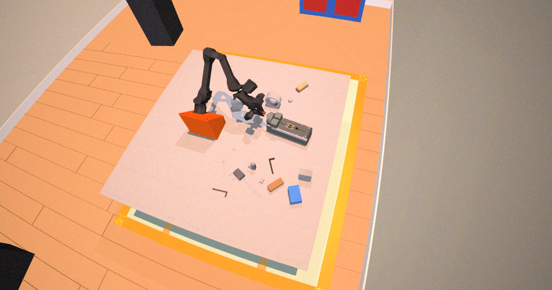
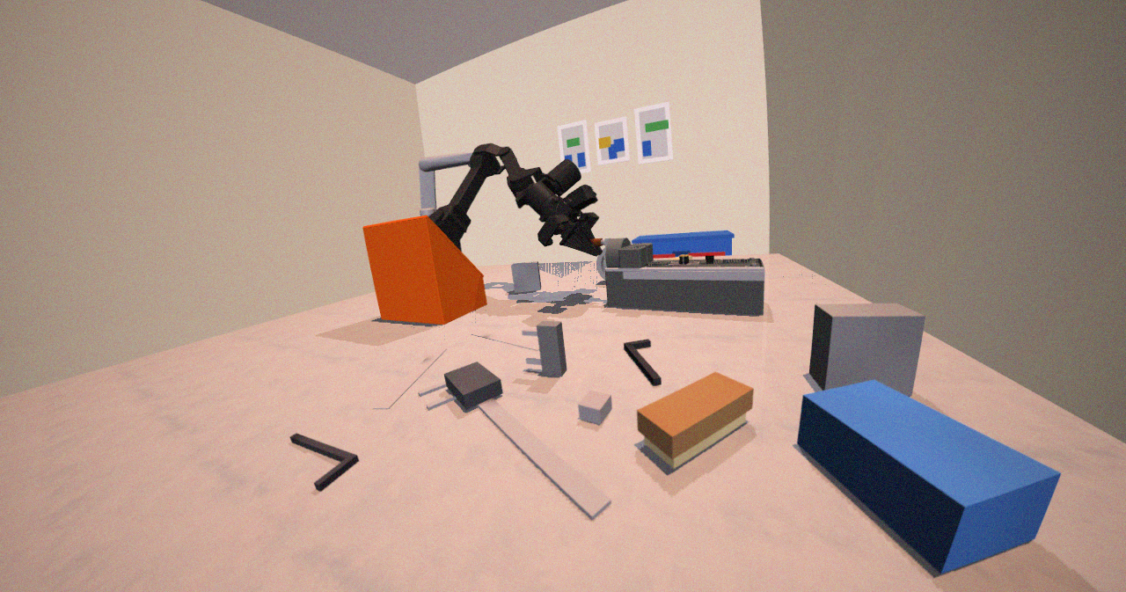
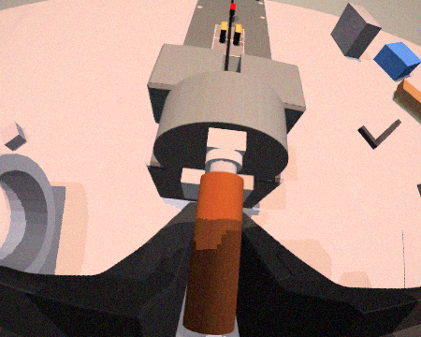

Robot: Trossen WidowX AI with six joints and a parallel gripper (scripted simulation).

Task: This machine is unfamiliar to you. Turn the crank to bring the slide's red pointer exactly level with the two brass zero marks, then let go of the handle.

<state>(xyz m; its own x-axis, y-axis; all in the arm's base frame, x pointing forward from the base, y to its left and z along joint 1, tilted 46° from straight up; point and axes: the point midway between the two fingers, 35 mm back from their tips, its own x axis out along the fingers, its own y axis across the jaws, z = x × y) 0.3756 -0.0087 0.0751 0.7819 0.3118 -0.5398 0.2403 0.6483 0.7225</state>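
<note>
The crank handle lies 2 cm behind my gripper tip and 2 cm above it. From my gripper tip the other things lie so: red pointer (20 cm ahead, 6 cm to the right, 1 cm below); blue block (24 cm ahead, 44 cm to the right, 8 cm below).
</note>
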